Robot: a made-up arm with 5 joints.
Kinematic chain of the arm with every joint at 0, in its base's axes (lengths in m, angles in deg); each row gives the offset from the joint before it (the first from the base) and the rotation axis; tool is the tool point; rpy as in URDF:
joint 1: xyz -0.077 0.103 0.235 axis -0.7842 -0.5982 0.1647
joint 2: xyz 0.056 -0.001 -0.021 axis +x
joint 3: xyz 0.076 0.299 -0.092 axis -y
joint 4: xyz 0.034 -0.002 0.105 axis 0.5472 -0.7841 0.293
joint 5: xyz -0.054 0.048 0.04 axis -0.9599 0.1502 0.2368
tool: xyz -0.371 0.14 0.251 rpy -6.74 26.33 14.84
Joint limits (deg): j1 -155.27..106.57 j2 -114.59..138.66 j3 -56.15..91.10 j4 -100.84..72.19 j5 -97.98..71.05
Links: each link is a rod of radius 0.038 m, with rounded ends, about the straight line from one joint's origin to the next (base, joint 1, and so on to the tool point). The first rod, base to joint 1, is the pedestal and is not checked.
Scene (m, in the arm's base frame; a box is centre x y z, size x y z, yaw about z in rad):
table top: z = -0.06
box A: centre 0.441 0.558 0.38 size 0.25 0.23 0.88 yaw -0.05
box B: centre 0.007 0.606 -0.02 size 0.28 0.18 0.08 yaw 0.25
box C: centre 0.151 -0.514 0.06 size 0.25 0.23 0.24 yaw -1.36
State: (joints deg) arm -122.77 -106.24 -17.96 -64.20 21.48
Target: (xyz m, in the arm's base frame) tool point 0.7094 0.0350 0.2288
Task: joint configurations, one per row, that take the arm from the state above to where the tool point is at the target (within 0.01 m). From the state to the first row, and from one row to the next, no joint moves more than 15 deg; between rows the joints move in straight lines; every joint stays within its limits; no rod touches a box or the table.
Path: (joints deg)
1: -123.90 -94.14 -8.26 -53.43 17.75
2: -125.03 -82.05 1.43 -42.66 14.01
3: -126.16 -69.95 11.13 -31.89 10.28
4: -127.30 -57.85 20.82 -21.12 6.55
5: -136.62 -46.97 6.04 -26.39 5.77
6: -145.95 -36.10 -8.74 -31.65 5.00
7: -155.27 -25.22 -23.52 -36.92 4.22

